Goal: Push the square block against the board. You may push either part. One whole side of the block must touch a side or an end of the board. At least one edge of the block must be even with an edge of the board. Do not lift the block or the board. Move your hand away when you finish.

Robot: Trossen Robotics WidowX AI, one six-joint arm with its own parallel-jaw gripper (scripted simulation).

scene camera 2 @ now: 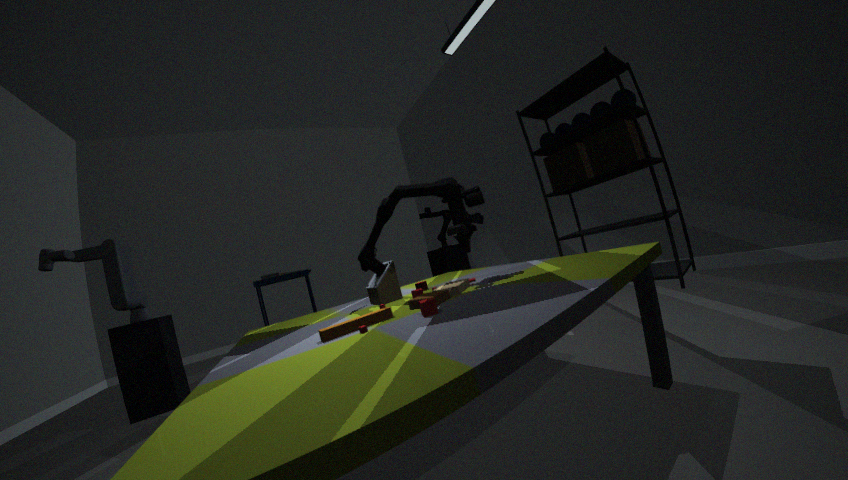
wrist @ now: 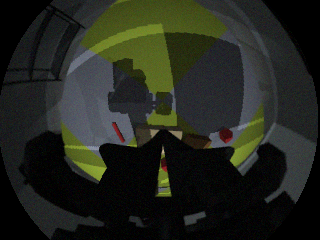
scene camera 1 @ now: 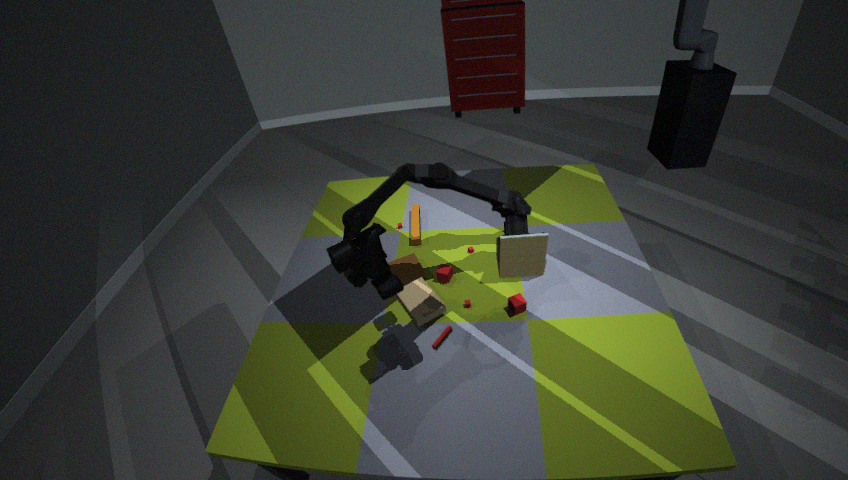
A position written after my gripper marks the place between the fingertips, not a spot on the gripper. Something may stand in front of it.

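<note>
With nothing in its grasp, my gripper (scene camera 1: 384, 291) is shut. Scene camera 2 shows my gripper (scene camera 2: 468, 252) as well, and in the wrist view I see my gripper (wrist: 163, 132) too. There is a brown square block (scene camera 1: 408, 268) in the scene, and also a tan board (scene camera 1: 420, 301).
</note>
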